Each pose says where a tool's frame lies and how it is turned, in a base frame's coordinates. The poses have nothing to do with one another.
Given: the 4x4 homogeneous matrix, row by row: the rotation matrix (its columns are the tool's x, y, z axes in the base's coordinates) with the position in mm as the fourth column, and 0 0 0 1 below. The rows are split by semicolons.
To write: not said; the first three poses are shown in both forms.
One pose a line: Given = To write
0.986 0.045 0.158 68.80; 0.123 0.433 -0.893 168.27; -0.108 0.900 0.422 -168.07; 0 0 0 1 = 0.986 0.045 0.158 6.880; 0.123 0.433 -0.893 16.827; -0.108 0.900 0.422 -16.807; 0 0 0 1
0.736 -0.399 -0.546 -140.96; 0.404 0.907 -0.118 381.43; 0.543 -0.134 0.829 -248.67; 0 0 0 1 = 0.736 -0.399 -0.546 -14.096; 0.404 0.907 -0.118 38.143; 0.543 -0.134 0.829 -24.867; 0 0 0 1
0.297 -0.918 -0.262 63.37; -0.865 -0.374 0.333 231.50; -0.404 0.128 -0.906 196.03; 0 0 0 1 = 0.297 -0.918 -0.262 6.337; -0.865 -0.374 0.333 23.150; -0.404 0.128 -0.906 19.603; 0 0 0 1
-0.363 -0.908 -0.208 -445.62; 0.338 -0.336 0.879 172.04; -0.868 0.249 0.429 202.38; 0 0 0 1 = -0.363 -0.908 -0.208 -44.562; 0.338 -0.336 0.879 17.204; -0.868 0.249 0.429 20.238; 0 0 0 1
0.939 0.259 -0.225 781.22; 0.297 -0.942 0.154 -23.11; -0.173 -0.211 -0.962 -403.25; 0 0 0 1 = 0.939 0.259 -0.225 78.122; 0.297 -0.942 0.154 -2.311; -0.173 -0.211 -0.962 -40.325; 0 0 0 1
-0.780 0.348 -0.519 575.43; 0.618 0.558 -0.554 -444.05; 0.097 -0.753 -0.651 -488.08; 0 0 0 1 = -0.780 0.348 -0.519 57.543; 0.618 0.558 -0.554 -44.405; 0.097 -0.753 -0.651 -48.808; 0 0 0 1
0.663 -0.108 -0.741 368.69; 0.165 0.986 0.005 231.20; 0.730 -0.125 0.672 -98.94; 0 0 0 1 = 0.663 -0.108 -0.741 36.869; 0.165 0.986 0.005 23.120; 0.730 -0.125 0.672 -9.894; 0 0 0 1
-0.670 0.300 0.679 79.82; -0.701 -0.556 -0.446 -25.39; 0.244 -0.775 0.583 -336.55; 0 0 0 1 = -0.670 0.300 0.679 7.982; -0.701 -0.556 -0.446 -2.539; 0.244 -0.775 0.583 -33.655; 0 0 0 1
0.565 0.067 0.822 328.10; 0.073 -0.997 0.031 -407.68; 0.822 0.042 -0.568 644.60; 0 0 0 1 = 0.565 0.067 0.822 32.810; 0.073 -0.997 0.031 -40.768; 0.822 0.042 -0.568 64.460; 0 0 0 1
